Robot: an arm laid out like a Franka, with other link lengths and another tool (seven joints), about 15 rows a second.
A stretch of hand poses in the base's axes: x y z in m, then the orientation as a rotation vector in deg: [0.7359, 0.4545, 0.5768, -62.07, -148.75, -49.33]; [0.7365, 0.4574, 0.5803, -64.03, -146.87, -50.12]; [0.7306, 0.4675, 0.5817, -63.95, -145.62, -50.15]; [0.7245, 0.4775, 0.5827, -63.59, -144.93, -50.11]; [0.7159, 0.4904, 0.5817, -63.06, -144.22, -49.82]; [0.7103, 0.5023, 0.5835, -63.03, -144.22, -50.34]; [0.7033, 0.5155, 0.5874, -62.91, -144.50, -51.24]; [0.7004, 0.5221, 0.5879, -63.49, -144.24, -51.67]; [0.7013, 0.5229, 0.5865, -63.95, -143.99, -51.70]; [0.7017, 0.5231, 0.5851, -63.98, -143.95, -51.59]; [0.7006, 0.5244, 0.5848, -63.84, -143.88, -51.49]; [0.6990, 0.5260, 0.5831, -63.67, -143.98, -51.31]
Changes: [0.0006, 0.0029, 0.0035, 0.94, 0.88, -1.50]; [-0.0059, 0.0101, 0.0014, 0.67, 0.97, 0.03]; [-0.0061, 0.0100, 0.0010, 0.41, 0.60, 0.25]; [-0.0086, 0.0129, -0.0010, 0.34, 0.75, 0.41]; [-0.0056, 0.0119, 0.0018, 0.26, -0.26, -0.07]; [-0.0070, 0.0132, 0.0039, 0.32, -0.66, -0.07]; [-0.0029, 0.0066, 0.0005, 0.22, -0.07, -0.48]; [0.0009, 0.0008, -0.0014, 0.04, 0.14, -0.33]; [0.0004, 0.0002, -0.0014, -0.04, 0.08, 0.00]; [-0.0011, 0.0013, -0.0003, 0.02, 0.12, 0.11]; [-0.0016, 0.0016, -0.0017, -0.10, 0.03, 0.15]
